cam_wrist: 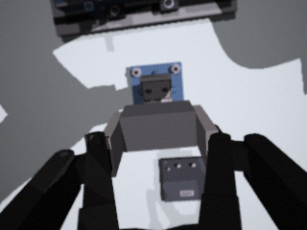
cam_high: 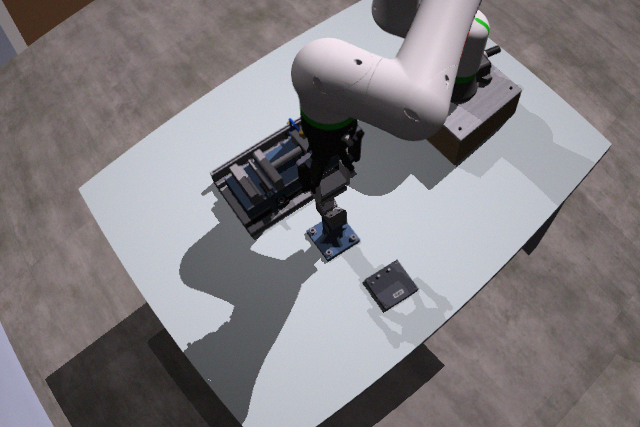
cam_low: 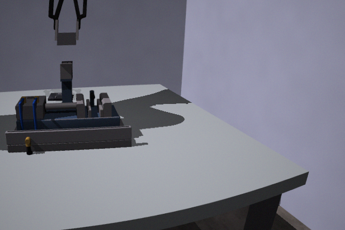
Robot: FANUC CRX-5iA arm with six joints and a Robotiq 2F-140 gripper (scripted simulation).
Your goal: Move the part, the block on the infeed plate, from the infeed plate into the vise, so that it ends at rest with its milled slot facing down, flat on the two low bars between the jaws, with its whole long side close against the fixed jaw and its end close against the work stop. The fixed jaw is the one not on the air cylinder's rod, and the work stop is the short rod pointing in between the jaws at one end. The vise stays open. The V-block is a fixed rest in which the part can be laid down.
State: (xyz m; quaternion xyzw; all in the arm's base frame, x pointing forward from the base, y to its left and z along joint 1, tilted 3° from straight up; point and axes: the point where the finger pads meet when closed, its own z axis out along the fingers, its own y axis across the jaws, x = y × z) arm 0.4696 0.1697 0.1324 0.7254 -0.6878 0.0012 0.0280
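My hand is 3 cm above the part. From my hand the other things lie so: cylinder rod (21 cm to the right, 18 cm below, 1 cm ahead); then blue work stop (20 cm below, 13 cm to the right, 9 cm ahead); then black work stop (17 cm below, 15 cm to the right, 9 cm ahead).
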